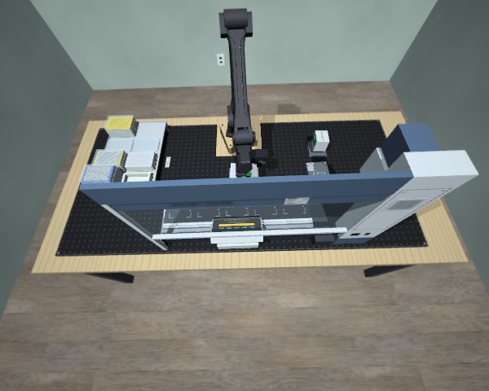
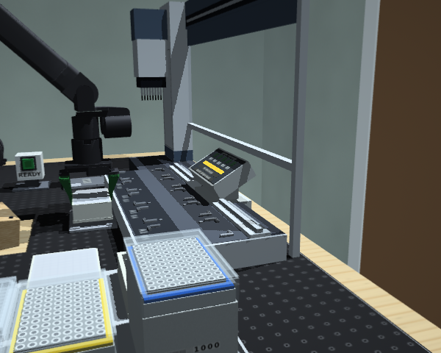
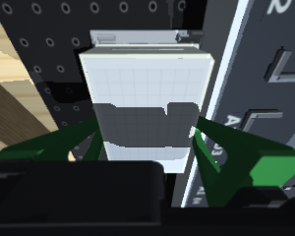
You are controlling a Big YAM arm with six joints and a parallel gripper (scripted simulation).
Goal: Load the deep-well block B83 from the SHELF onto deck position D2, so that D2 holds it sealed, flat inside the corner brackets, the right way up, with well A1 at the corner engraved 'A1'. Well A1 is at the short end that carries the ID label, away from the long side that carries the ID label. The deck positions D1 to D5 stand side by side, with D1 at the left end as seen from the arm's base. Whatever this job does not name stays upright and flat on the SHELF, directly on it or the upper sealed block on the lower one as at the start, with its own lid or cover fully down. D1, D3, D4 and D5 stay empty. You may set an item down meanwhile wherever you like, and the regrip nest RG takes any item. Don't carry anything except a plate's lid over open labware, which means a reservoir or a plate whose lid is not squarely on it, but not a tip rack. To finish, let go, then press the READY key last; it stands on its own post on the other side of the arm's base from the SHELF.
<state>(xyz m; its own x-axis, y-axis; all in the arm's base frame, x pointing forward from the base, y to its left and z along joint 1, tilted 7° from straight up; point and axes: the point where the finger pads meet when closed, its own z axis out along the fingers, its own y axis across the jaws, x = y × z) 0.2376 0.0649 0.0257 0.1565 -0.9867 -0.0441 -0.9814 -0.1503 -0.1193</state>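
Now: hand 50 mm above the regrip nest. Also, from my hand: shelf sign: 30 mm behind, 410 mm to the right, 50 mm below; then flat grey plate: 60 mm behind, 370 mm to the left, 50 mm below; then ready key: 220 mm behind, 320 mm to the left, 30 mm above.
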